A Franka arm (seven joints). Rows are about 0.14 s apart.
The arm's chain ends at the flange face. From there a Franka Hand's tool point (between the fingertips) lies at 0.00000 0.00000 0.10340 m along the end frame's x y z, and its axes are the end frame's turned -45 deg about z.
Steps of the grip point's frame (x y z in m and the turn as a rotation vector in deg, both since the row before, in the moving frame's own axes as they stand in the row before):
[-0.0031 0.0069 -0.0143 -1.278 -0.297 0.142]
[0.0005 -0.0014 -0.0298 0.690 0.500 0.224]
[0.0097 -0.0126 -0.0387 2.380 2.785 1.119]
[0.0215 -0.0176 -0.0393 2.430 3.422 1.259]
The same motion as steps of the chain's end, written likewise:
[0.0014 0.0051 -0.0143 -1.114 0.694 0.142]
[-0.0004 0.0002 -0.0298 0.841 -0.134 0.224]
[-0.0026 -0.0092 -0.0385 3.652 0.286 1.119]
[0.0014 -0.0202 -0.0390 4.138 0.701 1.259]

